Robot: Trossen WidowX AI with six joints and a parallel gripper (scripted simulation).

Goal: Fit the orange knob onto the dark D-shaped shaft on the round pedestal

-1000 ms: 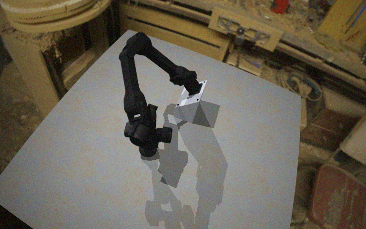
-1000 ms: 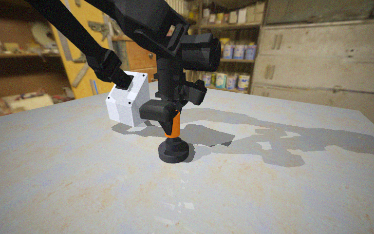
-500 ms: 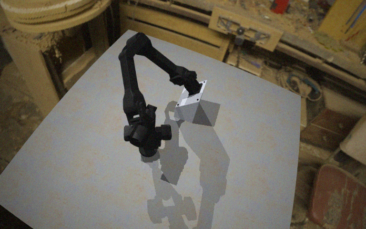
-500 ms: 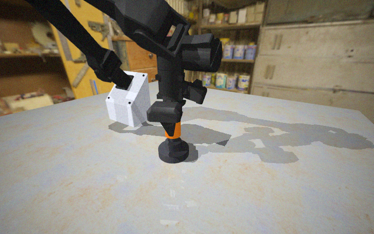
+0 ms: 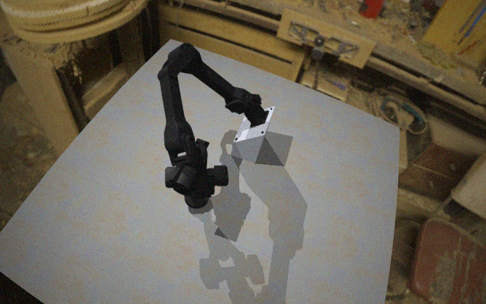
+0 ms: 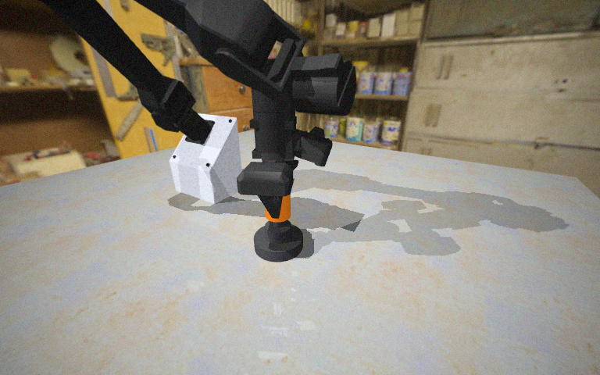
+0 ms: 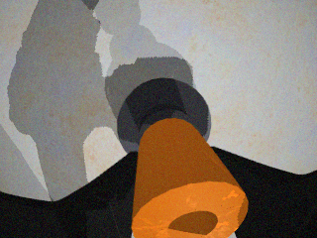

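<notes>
The orange knob lies 20 mm above my gripper tip. Also, from my gripper tip: dark round pedestal: 40 mm below.
</notes>
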